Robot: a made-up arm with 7 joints.
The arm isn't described. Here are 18 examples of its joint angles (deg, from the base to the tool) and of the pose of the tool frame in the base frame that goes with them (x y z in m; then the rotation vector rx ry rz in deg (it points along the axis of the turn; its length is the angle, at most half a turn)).
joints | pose
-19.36 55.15 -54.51 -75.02 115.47 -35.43 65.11 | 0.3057 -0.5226 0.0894 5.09 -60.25 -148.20
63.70 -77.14 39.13 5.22 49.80 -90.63 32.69 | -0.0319 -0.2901 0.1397 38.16 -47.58 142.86
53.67 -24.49 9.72 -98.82 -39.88 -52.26 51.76 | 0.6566 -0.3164 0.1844 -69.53 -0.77 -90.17
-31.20 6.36 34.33 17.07 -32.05 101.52 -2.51 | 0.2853 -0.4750 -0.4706 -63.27 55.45 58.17
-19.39 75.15 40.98 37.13 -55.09 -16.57 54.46 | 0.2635 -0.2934 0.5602 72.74 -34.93 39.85
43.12 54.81 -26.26 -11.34 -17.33 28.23 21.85 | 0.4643 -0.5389 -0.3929 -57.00 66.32 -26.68
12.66 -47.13 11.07 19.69 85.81 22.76 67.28 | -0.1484 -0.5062 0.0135 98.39 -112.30 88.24
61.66 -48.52 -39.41 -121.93 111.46 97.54 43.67 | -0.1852 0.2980 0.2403 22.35 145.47 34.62
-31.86 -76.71 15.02 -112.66 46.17 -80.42 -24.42 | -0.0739 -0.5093 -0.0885 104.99 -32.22 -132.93
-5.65 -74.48 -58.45 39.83 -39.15 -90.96 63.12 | 0.1261 -0.0835 0.0801 -12.17 -156.69 -71.98
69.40 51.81 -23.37 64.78 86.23 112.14 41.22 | 0.4226 -0.3560 -0.2491 37.31 52.97 -92.41
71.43 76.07 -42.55 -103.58 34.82 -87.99 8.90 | 0.3046 -0.1136 0.1375 -50.67 58.13 13.52
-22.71 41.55 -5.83 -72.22 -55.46 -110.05 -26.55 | 0.3477 -0.5052 -0.4515 -101.60 90.63 -80.41
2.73 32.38 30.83 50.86 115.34 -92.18 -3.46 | 0.5326 0.0683 -0.0075 -63.13 -122.86 14.23
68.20 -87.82 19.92 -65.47 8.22 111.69 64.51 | 0.6021 -0.2524 -0.5279 -108.17 -4.35 65.77
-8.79 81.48 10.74 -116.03 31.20 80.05 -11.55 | 0.8280 -0.0576 0.2018 55.95 -34.91 10.68
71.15 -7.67 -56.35 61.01 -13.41 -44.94 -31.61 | 0.2416 -0.5287 0.6845 120.84 -43.40 75.99
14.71 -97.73 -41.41 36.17 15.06 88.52 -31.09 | 0.4131 -0.5256 -0.0532 -135.26 68.68 82.92
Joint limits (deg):
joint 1: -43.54..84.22
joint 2: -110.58..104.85
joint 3: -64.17..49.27
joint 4: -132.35..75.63
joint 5: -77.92..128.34
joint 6: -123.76..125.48
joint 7: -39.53..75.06
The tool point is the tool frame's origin. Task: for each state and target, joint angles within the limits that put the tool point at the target. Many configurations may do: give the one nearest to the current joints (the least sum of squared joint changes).
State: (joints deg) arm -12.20 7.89 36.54 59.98 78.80 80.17 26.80
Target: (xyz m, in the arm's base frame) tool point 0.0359 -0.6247 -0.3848
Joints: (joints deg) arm -25.20 1.03 41.10 59.52 74.40 86.60 38.92
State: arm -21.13 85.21 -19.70 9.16 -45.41 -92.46 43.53
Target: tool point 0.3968 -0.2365 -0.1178
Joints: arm -43.54 104.85 -19.90 10.16 -41.14 -122.79 42.48
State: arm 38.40 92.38 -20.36 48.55 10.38 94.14 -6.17
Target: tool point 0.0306 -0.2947 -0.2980
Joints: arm 27.59 87.35 -20.04 53.30 2.20 83.19 13.56
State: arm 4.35 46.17 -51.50 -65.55 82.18 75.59 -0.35
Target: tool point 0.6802 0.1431 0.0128
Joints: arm 6.21 41.18 -52.91 -59.75 71.73 85.89 -25.18
